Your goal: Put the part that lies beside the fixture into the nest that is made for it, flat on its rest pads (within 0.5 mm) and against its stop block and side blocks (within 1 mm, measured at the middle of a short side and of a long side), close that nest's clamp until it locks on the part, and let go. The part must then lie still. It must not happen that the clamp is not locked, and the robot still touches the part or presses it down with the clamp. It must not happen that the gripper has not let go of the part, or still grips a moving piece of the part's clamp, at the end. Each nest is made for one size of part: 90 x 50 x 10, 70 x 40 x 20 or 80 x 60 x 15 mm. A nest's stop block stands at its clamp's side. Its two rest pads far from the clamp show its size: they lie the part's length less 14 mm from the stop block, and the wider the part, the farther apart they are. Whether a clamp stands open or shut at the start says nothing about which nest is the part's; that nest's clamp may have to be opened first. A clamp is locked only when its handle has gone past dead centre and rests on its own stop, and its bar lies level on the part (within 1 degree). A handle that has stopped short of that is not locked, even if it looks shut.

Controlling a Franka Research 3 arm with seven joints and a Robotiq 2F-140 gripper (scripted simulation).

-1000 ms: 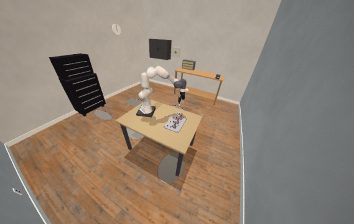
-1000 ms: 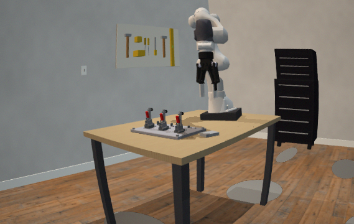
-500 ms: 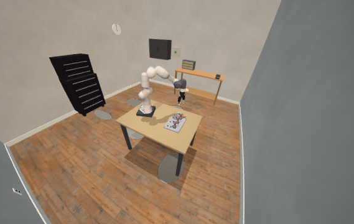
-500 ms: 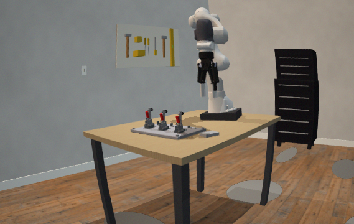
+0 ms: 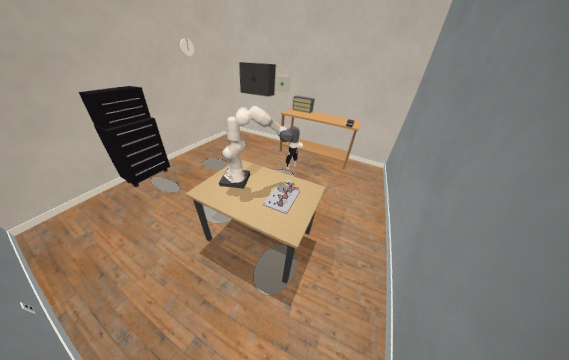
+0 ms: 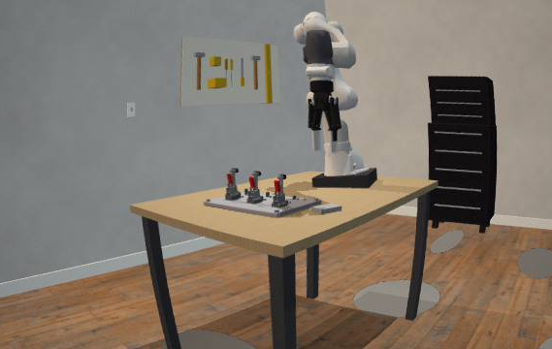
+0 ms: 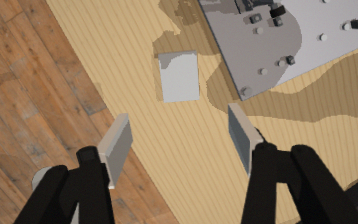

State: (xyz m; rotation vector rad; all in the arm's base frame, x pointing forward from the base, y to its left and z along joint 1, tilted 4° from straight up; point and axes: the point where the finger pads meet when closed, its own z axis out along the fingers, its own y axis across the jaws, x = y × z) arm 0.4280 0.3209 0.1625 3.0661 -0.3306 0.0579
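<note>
Right now my hand is 21 cm above the grey part. Round my hand: grey fixture plate 24 cm to the right, 21 cm below, 7 cm ahead; then clamp 35 cm to the right, 15 cm below, 11 cm ahead.
</note>
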